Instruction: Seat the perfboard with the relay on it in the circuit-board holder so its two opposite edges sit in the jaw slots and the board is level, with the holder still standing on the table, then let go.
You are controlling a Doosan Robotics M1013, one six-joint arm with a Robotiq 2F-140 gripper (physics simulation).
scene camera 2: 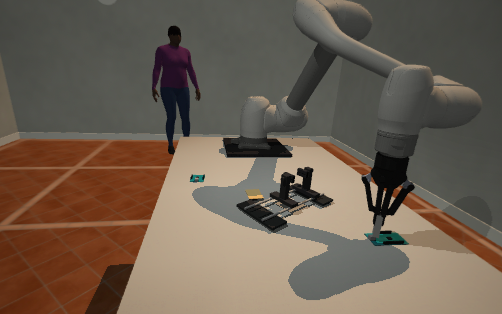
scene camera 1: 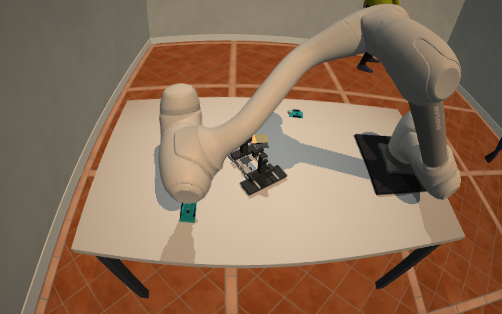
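Seen in the pictures: gripper, fingertip midpoint: (scene camera 2: 375,235); arm's base at its link origin: (scene camera 2: 253,144) (scene camera 1: 397,159).
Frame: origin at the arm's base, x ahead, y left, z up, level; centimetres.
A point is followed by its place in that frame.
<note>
A small tan-yellow board (scene camera 1: 260,139) @(y -5.5, x 64.1, z 0.6 cm) (scene camera 2: 254,194) @(y -5.9, x 65.1, z 0.6 cm), which looks like the perfboard, lies beside the black circuit-board holder; its relay is not clear at this size. The holder (scene camera 1: 264,181) @(y 15.7, x 62.4, z 0.2 cm) (scene camera 2: 262,216) @(y -4.9, x 78.8, z 0.2 cm) stands on the table, with two upright black jaws and thin rails between its end bars. No board shows in its jaws. My gripper (scene camera 2: 375,236) @(y 25.7, x 87.8, z -0.2 cm) points down away from the holder, with its fingertips together and shut on nothing visible. They are at or just above the left end of a teal board (scene camera 1: 188,213) @(y 30.7, x 87.7, z -1.2 cm) (scene camera 2: 392,238) @(y 31.0, x 87.8, z -1.3 cm). In scene camera 1 the arm hides the gripper.
A smaller teal board (scene camera 1: 296,114) @(y -26.8, x 47.0, z -1.3 cm) (scene camera 2: 197,178) @(y -26.9, x 50.4, z 0.0 cm) lies on the table (scene camera 1: 310,225) @(y 32.7, x 46.5, z -1.4 cm) (scene camera 2: 200,270) @(y -21.4, x 98.6, z -1.4 cm), towards its far edge in scene camera 1. The arm's black base plate (scene camera 1: 372,170) @(y 7.6, x 16.5, z 0.2 cm) (scene camera 2: 235,150) @(y -10.7, x 12.8, z 0.2 cm) is at one end. A person (scene camera 2: 174,70) stands beyond the table.
</note>
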